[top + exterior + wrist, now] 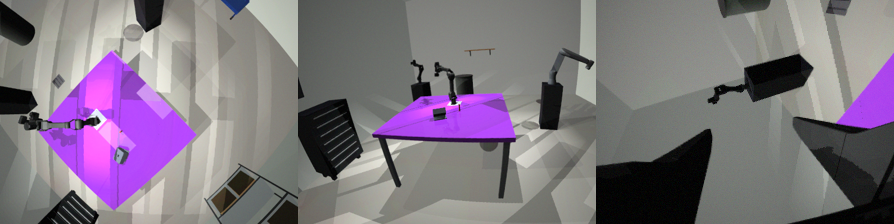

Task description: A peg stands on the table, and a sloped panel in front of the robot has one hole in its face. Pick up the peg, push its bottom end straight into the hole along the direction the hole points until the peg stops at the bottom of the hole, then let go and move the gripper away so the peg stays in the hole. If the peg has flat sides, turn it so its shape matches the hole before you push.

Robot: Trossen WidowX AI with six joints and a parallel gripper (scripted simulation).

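My gripper tip is now 54 cm to the right of the red peg, 53 cm short of it and 36 cm above it. The rest, counted from my gripper tip: grey sloped panel 73 cm ahead, 39 cm to the left, 36 cm below.
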